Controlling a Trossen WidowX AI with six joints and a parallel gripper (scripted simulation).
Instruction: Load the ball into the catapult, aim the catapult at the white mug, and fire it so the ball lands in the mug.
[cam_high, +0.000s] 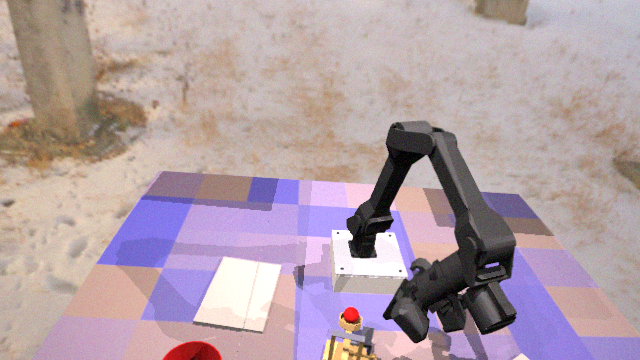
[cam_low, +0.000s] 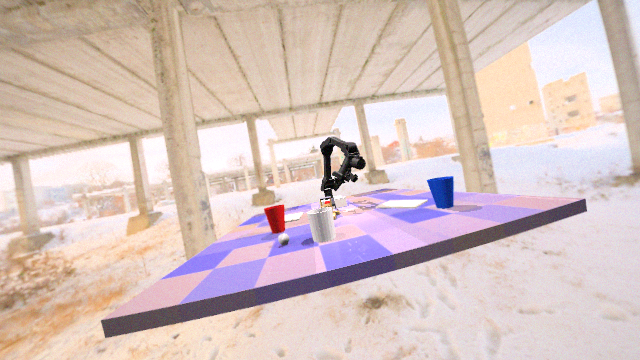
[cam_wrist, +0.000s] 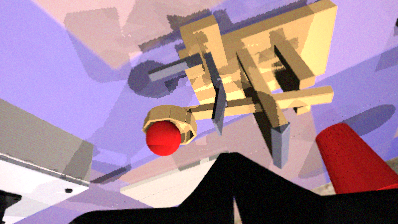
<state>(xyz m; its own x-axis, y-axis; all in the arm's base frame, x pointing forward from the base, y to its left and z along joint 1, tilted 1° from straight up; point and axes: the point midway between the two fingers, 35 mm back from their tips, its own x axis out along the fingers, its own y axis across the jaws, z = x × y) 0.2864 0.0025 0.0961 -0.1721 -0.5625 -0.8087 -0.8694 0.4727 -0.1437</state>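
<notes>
Now: the red ball 7 cm below my gripper tip, 7 cm behind it and 4 cm to the right of it. Round my gripper tip: red cup (33 cm to the right, 10 cm below, 9 cm ahead); then tan wooden catapult (8 cm below, 4 cm to the right); then white mug (33 cm ahead, 15 cm to the right, 10 cm below).
</notes>
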